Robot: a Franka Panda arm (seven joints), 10 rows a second.
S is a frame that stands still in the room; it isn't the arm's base.
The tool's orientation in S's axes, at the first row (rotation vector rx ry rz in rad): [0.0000 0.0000 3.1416]
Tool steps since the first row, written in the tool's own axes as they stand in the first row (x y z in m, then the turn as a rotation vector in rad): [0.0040 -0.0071 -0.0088 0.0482 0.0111 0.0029]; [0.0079 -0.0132 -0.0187 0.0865 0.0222 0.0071]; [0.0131 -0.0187 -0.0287 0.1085 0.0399 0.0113]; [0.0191 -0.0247 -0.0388 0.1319 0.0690 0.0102]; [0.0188 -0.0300 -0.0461 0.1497 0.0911 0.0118]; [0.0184 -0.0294 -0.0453 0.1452 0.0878 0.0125]
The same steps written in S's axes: [-0.0040 0.0071 -0.0088 -0.0482 -0.0111 0.0029]; [-0.0079 0.0132 -0.0187 -0.0865 -0.0222 0.0071]; [-0.0131 0.0187 -0.0287 -0.1085 -0.0399 0.0113]; [-0.0191 0.0247 -0.0388 -0.1319 -0.0690 0.0102]; [-0.0188 0.0300 -0.0461 -0.1497 -0.0911 0.0118]; [-0.0184 0.0294 -0.0453 -0.1452 -0.0878 0.0125]
